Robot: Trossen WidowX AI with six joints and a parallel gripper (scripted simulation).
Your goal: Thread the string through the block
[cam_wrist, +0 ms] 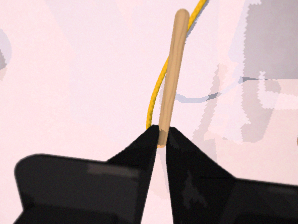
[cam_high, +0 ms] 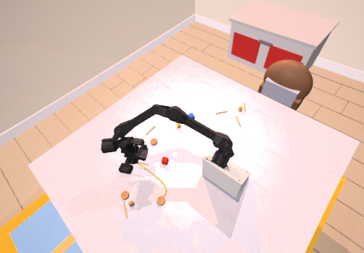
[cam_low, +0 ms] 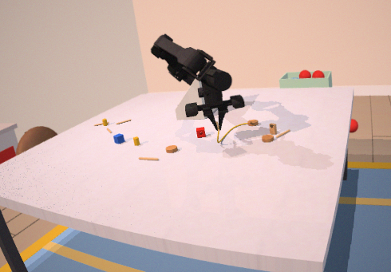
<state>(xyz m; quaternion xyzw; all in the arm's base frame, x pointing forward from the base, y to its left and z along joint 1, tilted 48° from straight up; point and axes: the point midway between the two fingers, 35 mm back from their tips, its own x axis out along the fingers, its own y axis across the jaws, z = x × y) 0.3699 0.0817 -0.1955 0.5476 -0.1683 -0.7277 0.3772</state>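
Now: the red block 100 mm to the right of my gripper tip, 100 mm behind it and 40 mm below it. From my gripper tip the other things lie so: thin wooden stick: 10 mm to the right, 10 mm behind; yellow peg: 330 mm to the right, 40 mm below, 20 mm behind; small wooden block: 160 mm to the left, 100 mm behind, 40 mm below.
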